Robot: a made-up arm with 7 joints. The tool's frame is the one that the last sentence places. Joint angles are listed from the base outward.
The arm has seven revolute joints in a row. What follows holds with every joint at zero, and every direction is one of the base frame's. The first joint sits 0.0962 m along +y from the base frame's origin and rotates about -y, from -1.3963 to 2 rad. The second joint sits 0.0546 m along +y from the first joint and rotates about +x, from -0.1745 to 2 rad. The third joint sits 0.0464 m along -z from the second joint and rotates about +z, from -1.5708 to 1.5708 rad. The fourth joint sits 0.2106 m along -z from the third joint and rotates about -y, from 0 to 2.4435 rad. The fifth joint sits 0.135 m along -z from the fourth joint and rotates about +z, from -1.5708 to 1.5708 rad. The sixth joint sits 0.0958 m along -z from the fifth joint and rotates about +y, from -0.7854 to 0.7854 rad. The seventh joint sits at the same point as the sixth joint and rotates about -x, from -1.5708 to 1.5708 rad. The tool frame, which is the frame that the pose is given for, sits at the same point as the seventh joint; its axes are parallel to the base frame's.
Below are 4 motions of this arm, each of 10 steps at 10 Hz.
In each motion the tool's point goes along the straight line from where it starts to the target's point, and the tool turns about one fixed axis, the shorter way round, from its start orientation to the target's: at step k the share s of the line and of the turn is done. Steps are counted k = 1, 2, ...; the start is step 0. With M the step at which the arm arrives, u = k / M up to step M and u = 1 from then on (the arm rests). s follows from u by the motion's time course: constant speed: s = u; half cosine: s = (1 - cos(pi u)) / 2; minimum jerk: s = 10 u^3 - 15 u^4 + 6 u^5.
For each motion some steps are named. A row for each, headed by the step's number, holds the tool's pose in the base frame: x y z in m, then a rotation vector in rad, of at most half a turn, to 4 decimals.
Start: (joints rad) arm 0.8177 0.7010 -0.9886 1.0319 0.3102 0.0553 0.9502
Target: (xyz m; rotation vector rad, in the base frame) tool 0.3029 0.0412 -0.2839 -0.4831 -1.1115 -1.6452
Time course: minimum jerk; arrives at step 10
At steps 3, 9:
3: 0.3521 0.2298 -0.2051 -0.3958 -0.8172 -1.3651
9: 0.3034 0.0431 -0.2831 -0.4822 -1.1084 -1.6424

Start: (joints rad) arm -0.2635 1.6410 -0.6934 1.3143 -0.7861 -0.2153 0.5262
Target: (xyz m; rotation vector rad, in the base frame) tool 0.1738 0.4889 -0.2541 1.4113 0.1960 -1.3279
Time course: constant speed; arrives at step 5
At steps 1, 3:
1: 0.1423 0.4782 -0.1794 0.5824 0.4766 -2.0295
3: 0.1581 0.4836 -0.2168 1.0275 0.3409 -1.7088

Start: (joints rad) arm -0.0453 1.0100 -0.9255 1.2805 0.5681 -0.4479 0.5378
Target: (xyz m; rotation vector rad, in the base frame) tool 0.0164 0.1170 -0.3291 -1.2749 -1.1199 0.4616
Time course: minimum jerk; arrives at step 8
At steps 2, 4, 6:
2: 0.1078 0.3083 -0.3273 -0.6703 -0.8740 -0.8427
4: 0.0674 0.2237 -0.3281 -0.9703 -1.0212 -0.2911
6: 0.0269 0.1391 -0.3289 -1.2192 -1.1079 0.3010

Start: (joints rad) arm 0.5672 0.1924 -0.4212 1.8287 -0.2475 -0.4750 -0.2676
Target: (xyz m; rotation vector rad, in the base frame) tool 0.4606 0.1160 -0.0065 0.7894 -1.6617 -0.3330
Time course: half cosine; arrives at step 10
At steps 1, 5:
1: 0.2899 0.0995 -0.0678 0.0711 -2.8405 -0.4246
5: 0.3731 0.1076 -0.0379 0.4793 -2.2871 -0.3896

